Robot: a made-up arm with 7 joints. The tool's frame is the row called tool.
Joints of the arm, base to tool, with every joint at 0 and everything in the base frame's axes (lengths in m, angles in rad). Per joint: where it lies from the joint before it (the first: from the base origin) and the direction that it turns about. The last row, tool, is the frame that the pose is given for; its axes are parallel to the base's.
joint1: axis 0 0 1 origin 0.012 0.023 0.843
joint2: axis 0 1 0 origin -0.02 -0.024 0.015
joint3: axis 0 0 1 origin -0.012 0.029 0.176
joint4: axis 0 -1 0 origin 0.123 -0.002 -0.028
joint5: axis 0 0 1 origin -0.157 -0.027 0.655
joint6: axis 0 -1 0 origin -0.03 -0.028 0.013
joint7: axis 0 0 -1 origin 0.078 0.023 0.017
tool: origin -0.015 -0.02 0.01
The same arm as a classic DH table. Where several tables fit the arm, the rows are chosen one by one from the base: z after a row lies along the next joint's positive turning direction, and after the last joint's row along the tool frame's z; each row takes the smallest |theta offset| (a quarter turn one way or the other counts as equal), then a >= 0, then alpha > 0; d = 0 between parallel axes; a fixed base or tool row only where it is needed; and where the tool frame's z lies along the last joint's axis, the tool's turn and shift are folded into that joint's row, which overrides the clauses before.
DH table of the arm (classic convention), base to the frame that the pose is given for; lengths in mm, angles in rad. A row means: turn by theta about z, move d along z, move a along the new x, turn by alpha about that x. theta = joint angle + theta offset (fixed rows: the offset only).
base (fixed): a 25.9, alpha 0.0000, d 0.0, theta offset 1.0899
joint1: a -20.0, alpha -1.5708, d 858.0, theta offset -1.0899
joint2: a -12.0, alpha 1.5708, d 5.0, theta offset 0.0000
joint3: a 123.0, alpha 1.5708, d 148.0, theta offset 0.0000
joint4: a -157.0, alpha -1.5708, d 29.0, theta offset 0.0000
joint5: a -30.0, alpha 1.5708, d 668.0, theta offset 0.0000
joint6: a 78.0, alpha 1.5708, d 5.0, theta offset 0.0000
joint7: a -25.0, alpha 3.1416, d 0.0, theta offset -0.9273
tool (fixed): a 0.0, alpha 0.0000, d 27.0, theta offset -0.9273

